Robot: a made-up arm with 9 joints. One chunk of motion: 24 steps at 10 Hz.
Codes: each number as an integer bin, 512 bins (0 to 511) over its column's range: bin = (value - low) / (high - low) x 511, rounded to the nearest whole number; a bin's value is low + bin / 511 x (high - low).
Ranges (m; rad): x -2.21..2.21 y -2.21..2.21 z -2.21..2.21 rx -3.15..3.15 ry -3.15..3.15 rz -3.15..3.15
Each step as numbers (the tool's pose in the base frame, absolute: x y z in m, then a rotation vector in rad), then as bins.
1 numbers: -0.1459 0.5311 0.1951 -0.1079 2.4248 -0.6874
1 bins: 239 317 278 247 452 200
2 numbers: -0.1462 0.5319 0.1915 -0.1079 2.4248 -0.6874
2 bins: 239 317 278 247 452 200
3 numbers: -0.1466 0.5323 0.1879 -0.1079 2.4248 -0.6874
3 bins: 239 317 277 247 452 200
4 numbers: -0.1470 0.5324 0.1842 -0.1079 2.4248 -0.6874
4 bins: 239 317 277 247 452 200
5 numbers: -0.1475 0.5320 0.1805 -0.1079 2.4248 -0.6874
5 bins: 238 317 276 247 452 200
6 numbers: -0.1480 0.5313 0.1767 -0.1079 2.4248 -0.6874
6 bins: 238 317 276 247 452 200
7 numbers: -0.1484 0.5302 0.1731 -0.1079 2.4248 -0.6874
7 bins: 238 317 276 247 452 200
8 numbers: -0.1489 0.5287 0.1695 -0.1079 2.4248 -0.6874
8 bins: 238 317 275 247 452 200
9 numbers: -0.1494 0.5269 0.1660 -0.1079 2.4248 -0.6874
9 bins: 238 316 275 247 452 200
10 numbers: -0.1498 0.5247 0.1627 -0.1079 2.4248 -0.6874
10 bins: 238 316 274 247 452 200
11 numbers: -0.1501 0.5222 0.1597 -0.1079 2.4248 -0.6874
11 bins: 238 316 274 247 452 200
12 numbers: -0.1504 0.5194 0.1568 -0.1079 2.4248 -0.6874
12 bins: 238 316 274 247 452 200
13 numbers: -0.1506 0.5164 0.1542 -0.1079 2.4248 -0.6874
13 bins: 238 315 273 247 452 200
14 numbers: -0.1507 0.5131 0.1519 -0.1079 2.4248 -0.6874
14 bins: 238 315 273 247 452 200
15 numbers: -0.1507 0.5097 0.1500 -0.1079 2.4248 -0.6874
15 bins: 238 314 273 247 452 200
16 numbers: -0.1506 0.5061 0.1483 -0.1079 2.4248 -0.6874
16 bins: 238 314 273 247 452 200
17 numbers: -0.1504 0.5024 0.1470 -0.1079 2.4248 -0.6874
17 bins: 238 314 272 247 452 200
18 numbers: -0.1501 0.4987 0.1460 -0.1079 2.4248 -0.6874
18 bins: 238 313 272 247 452 200
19 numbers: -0.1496 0.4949 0.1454 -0.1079 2.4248 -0.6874
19 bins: 238 313 272 247 452 200
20 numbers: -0.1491 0.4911 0.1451 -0.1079 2.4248 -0.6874
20 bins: 238 312 272 247 452 200
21 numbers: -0.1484 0.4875 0.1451 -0.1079 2.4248 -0.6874
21 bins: 238 312 272 247 452 200
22 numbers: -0.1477 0.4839 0.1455 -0.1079 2.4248 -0.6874
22 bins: 238 311 272 247 452 200
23 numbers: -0.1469 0.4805 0.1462 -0.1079 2.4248 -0.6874
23 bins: 239 311 272 247 452 200
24 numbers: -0.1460 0.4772 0.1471 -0.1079 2.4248 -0.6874
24 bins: 239 311 273 247 452 200
